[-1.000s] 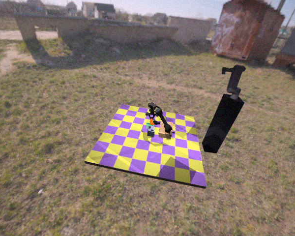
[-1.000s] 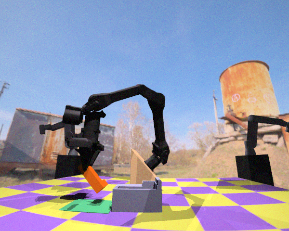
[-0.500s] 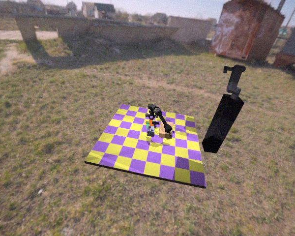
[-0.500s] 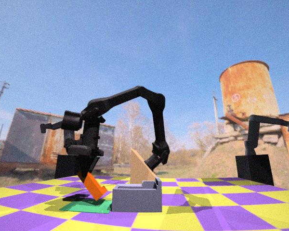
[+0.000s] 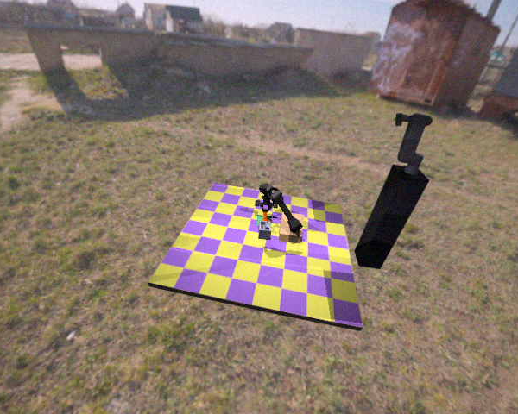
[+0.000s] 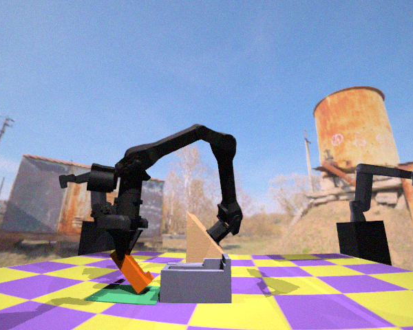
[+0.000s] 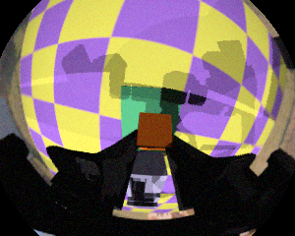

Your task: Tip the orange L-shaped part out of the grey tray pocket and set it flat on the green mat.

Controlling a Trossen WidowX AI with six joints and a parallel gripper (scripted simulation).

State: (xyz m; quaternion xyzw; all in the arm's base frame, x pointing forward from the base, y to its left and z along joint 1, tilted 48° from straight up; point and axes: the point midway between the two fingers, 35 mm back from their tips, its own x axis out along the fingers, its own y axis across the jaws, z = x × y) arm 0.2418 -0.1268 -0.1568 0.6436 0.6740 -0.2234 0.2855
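Right now the orange L-shaped part is 2 cm behind my gripper tip, 3 cm to the left of it and 3 cm below it. Round my gripper tip: green mat: 2 cm to the left, 9 cm below.
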